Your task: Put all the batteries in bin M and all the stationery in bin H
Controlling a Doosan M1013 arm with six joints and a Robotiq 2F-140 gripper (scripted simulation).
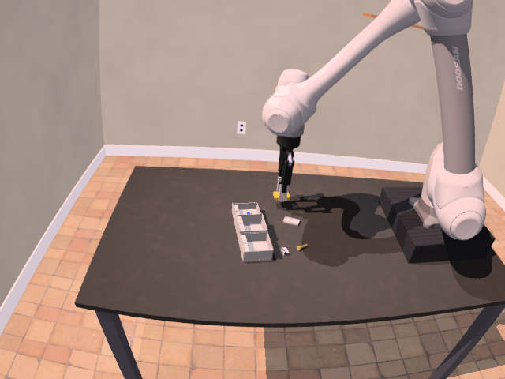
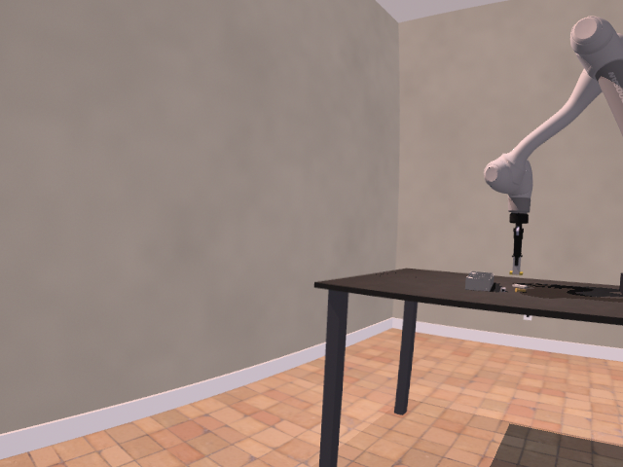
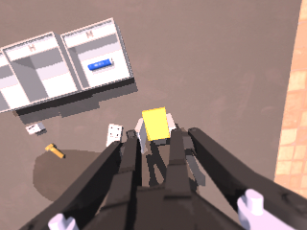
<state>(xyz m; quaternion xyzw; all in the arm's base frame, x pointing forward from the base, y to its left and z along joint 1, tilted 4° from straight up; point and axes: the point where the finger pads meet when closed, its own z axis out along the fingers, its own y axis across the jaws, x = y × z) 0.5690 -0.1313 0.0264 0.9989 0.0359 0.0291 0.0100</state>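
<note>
Right now the three joined white bins is 16 cm to the left of my hand, 11 cm ahead of it and 5 cm below it. Round my hand: small white block 9 cm to the left, 7 cm below, 3 cm behind; then small blue thing 11 cm ahead, 8 cm to the left, 6 cm below; then yellow block 3 cm below.
</note>
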